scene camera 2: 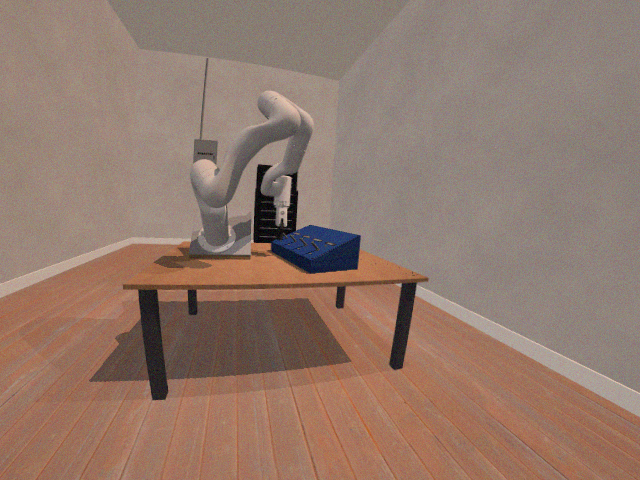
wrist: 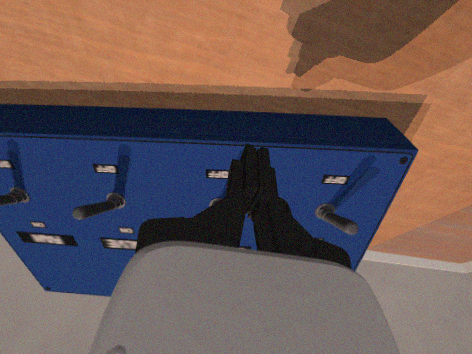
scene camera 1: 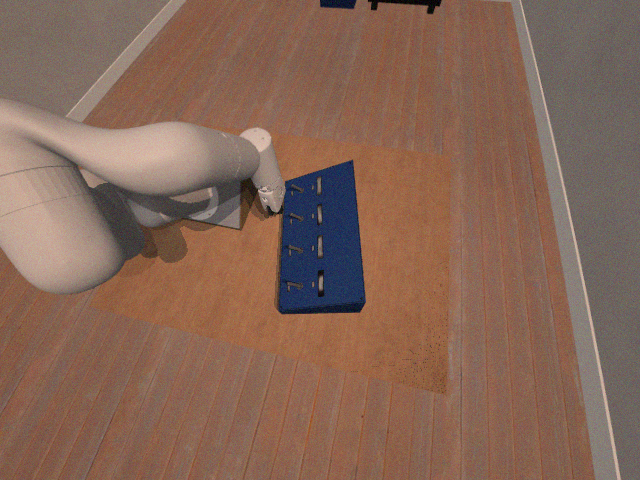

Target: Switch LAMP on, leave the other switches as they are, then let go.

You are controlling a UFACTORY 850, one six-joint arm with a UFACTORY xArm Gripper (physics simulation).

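Observation:
The blue switch panel (scene camera 1: 338, 232) (scene camera 2: 338, 237) (wrist: 175, 155) carries a row of toggle levers. The LAMP lever (scene camera 1: 296, 218) is second from the far end in the first scene view; in the wrist view its base ring (wrist: 215, 202) shows beside the fingers, while its stem and name plate are hidden. Its OFF plate (wrist: 217, 174) is partly covered. My gripper (scene camera 1: 277, 211) (scene camera 2: 281, 237) (wrist: 250, 160) is shut and empty, fingertips at the panel's low, OFF-side edge, between the LAMP and DRIVE levers in the wrist view. Contact with the LAMP lever cannot be seen.
The DRIVE lever (scene camera 1: 296, 189) (wrist: 340, 220) stands on one side of the fingers. The VALVE lever (scene camera 1: 295, 250) (wrist: 97, 207) and the FAN lever (scene camera 1: 294, 285) (wrist: 11, 198) stand on the other. The panel rests on a wooden table (scene camera 1: 222, 289) (scene camera 2: 232, 276).

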